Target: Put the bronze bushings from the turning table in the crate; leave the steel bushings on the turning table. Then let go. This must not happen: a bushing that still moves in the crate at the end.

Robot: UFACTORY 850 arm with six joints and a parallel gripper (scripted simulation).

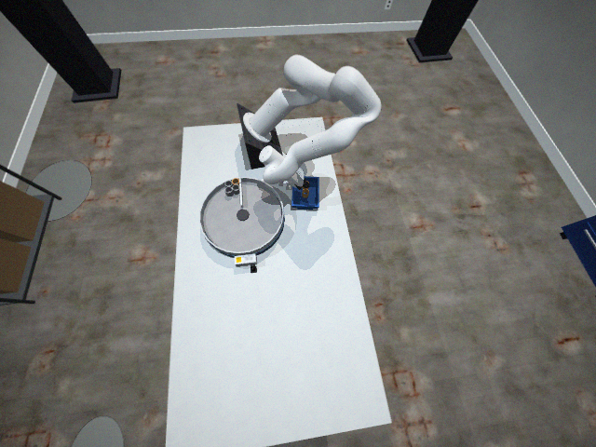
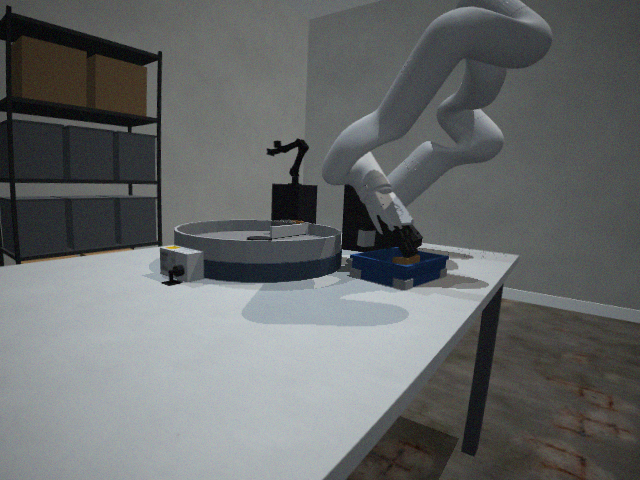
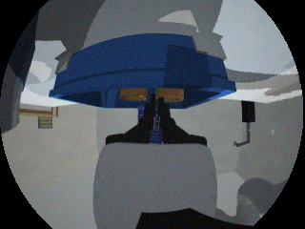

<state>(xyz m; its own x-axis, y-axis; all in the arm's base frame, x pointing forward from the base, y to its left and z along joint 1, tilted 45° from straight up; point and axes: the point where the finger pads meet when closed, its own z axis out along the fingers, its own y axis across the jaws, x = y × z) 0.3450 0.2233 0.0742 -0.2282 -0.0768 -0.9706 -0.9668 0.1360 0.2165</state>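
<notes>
The crate is 4 cm below my hand and 3 cm ahead of it. Also, from my hand: round turning table (36 cm to the right, 12 cm ahead, 1 cm below).
</notes>
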